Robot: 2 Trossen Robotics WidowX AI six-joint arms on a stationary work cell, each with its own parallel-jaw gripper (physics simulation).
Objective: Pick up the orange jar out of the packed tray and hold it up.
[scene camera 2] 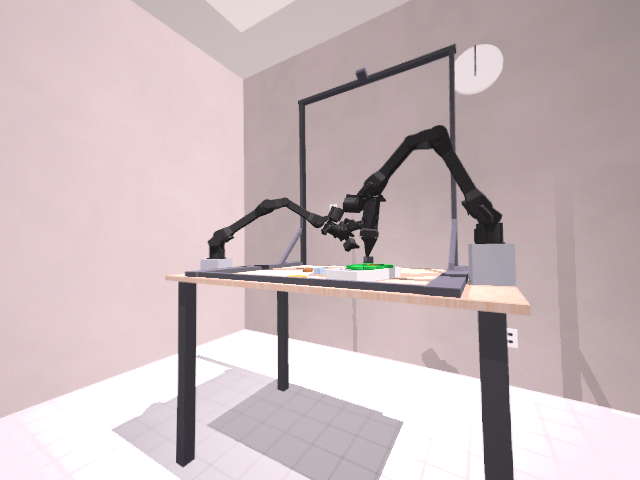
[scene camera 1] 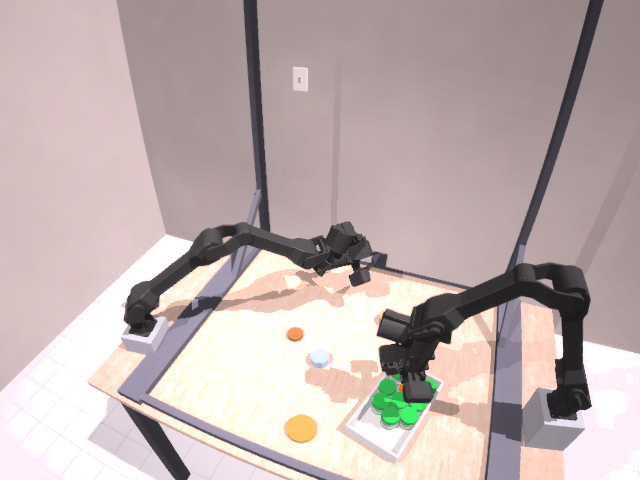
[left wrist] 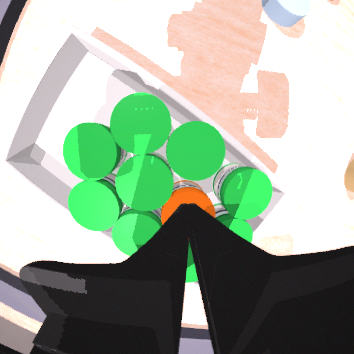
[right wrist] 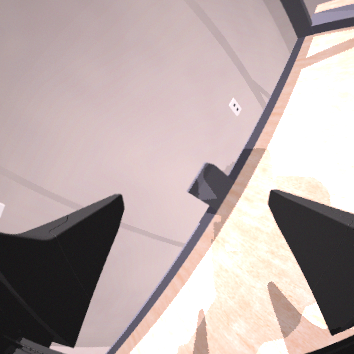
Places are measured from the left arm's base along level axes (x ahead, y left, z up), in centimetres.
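Where they show: left gripper, between the fingertips: (scene camera 2: 367,256) (scene camera 1: 403,382) (left wrist: 187,209); right gripper, between the fingertips: (scene camera 2: 356,241) (right wrist: 196,199); left arm's base, origin of its link: (scene camera 2: 489,243) (scene camera 1: 561,406); right arm's base, origin of its link: (scene camera 2: 216,258) (scene camera 1: 143,326).
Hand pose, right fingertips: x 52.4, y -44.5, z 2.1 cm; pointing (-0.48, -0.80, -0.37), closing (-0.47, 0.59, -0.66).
Each offset is from my right fingertips to the centre of the thing.
The orange jar {dy +39.9, dx -17.0, dz -11.3 cm} (left wrist: 186,196) stands in the tray among several green-lidded jars {dy +44.9, dx -10.7, dz -11.3 cm} (left wrist: 140,122) {dy +48.3, dx -13.4, dz -11.3 cm} (scene camera 1: 390,414); a sliver of orange also shows in scene camera 1. The white tray {dy +44.3, dx -14.8, dz -13.4 cm} (left wrist: 39,97) (scene camera 1: 373,442) (scene camera 2: 356,274) is crowded toward one end, with bare tray floor at the other. My left gripper (left wrist: 187,209) (scene camera 2: 368,253) is shut and empty, pointing down above the jars. In the left wrist view its tips overlap the near part of the orange lid, hiding some of it. My right gripper (right wrist: 196,199) is wide open and empty, raised over the far part of the table, away from the tray.
A light-blue round piece {dy +33.5, dx +7.0, dz -12.5 cm} (scene camera 1: 319,358) (left wrist: 286,11), a small red-brown disc {dy +26.4, dx +15.8, dz -13.1 cm} (scene camera 1: 295,333) and a larger orange-yellow disc {dy +54.4, dx +6.7, dz -13.1 cm} (scene camera 1: 301,428) lie left of the tray. A yellowish piece is mostly hidden behind my left arm. Dark frame bars edge the table.
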